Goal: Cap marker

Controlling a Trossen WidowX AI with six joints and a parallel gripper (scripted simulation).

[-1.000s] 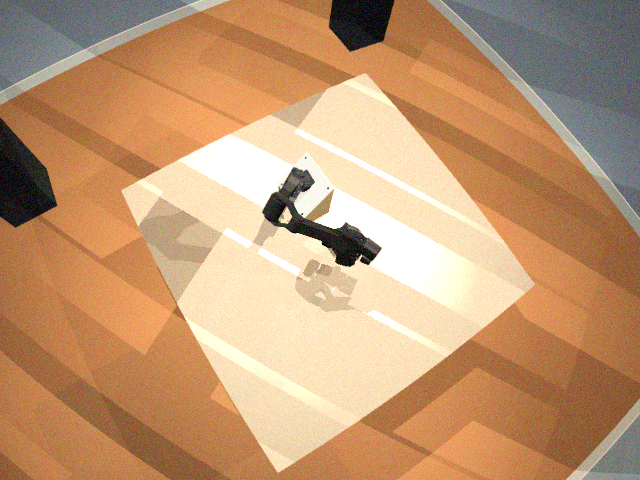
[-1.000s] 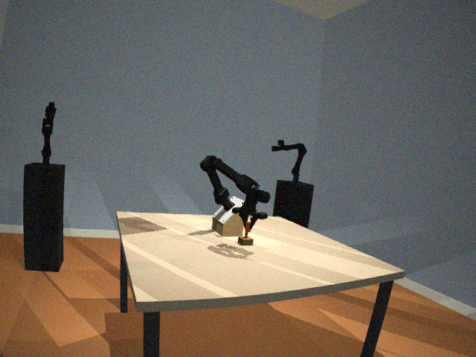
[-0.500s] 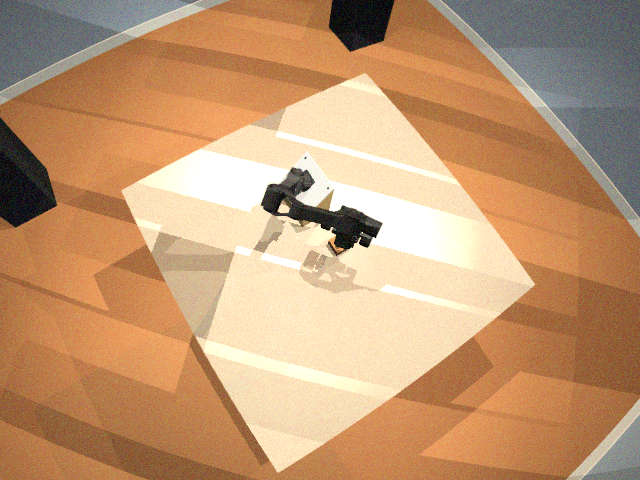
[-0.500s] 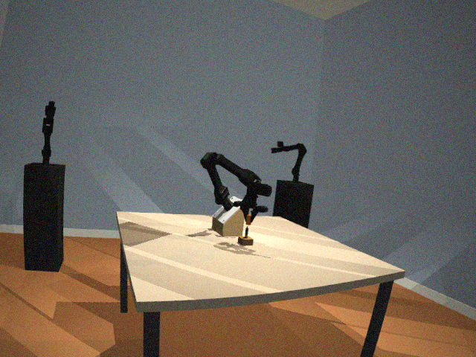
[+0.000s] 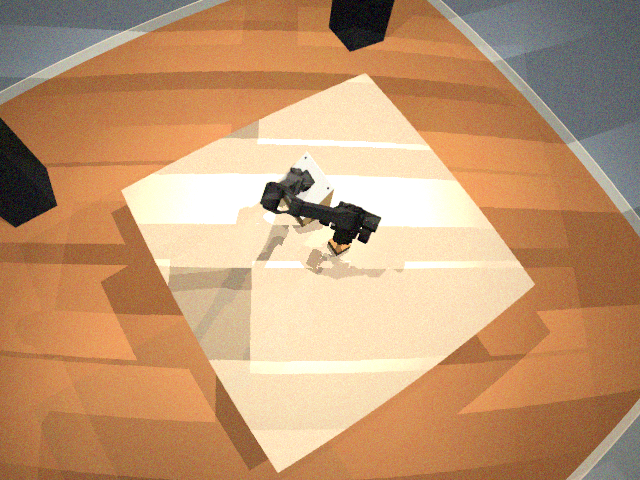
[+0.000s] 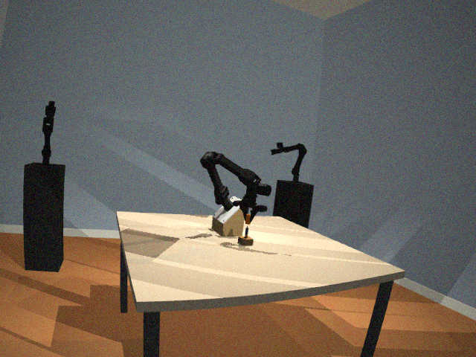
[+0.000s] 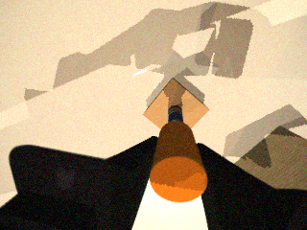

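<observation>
My gripper tip is now 110 mm above the holder block. Round my gripper tip: orange cap (10 mm above).
</observation>
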